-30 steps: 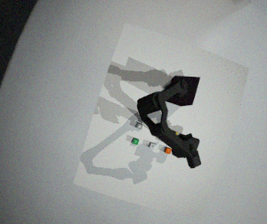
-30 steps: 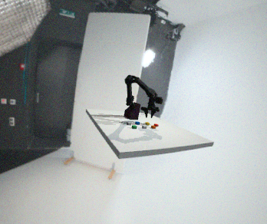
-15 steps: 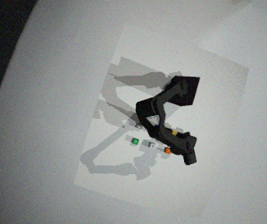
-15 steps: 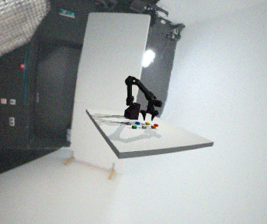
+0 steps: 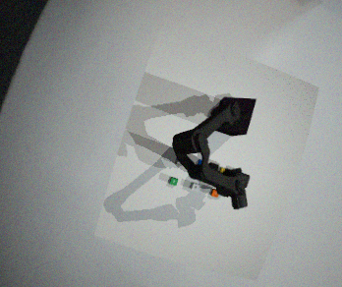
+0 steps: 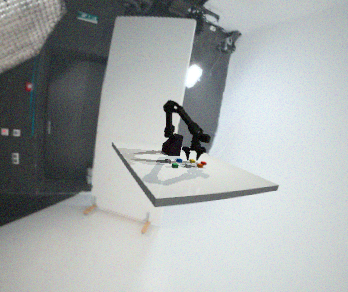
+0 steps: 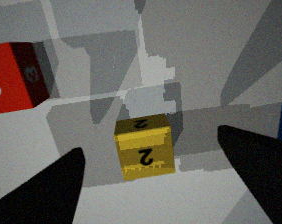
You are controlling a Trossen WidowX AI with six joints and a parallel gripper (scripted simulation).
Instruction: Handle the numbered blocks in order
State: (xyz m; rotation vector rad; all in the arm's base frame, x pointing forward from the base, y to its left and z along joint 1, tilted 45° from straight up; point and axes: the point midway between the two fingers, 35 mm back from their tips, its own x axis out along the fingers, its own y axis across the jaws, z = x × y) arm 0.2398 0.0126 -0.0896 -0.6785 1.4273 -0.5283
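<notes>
Right now my gripper tip is 1 cm past the yellow block. From my gripper tip the other things lie so: red block: 4 cm ahead, 8 cm to the left; then blue block: 11 cm to the right; then orange block: 10 cm ahead, 1 cm to the left.
</notes>
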